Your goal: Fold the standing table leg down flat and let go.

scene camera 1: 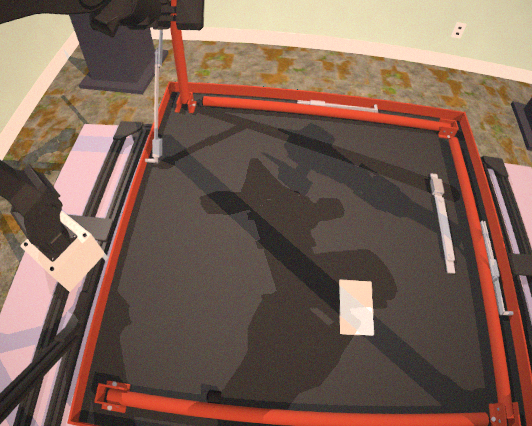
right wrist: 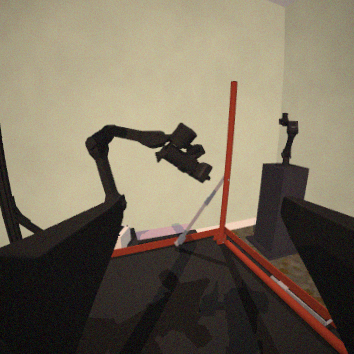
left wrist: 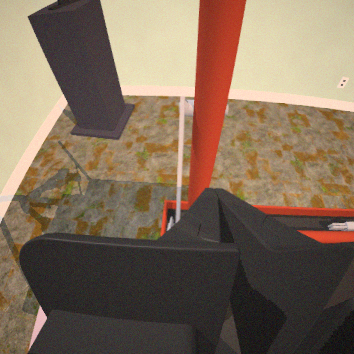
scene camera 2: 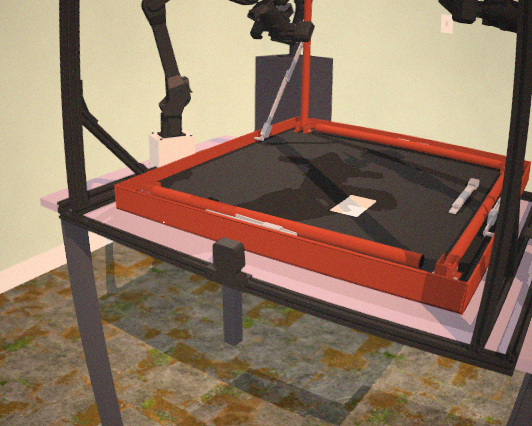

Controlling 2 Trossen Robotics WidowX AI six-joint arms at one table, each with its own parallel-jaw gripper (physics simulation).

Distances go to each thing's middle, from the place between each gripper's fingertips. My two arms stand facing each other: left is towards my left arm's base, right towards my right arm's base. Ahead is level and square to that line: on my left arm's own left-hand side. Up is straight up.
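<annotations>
White card [scene camera 1: 356, 311]: my right hand a good way past it, a good way to the right of it, far above it.
My left gripper: far to the left of the white card, far past it, far above it.
</annotations>
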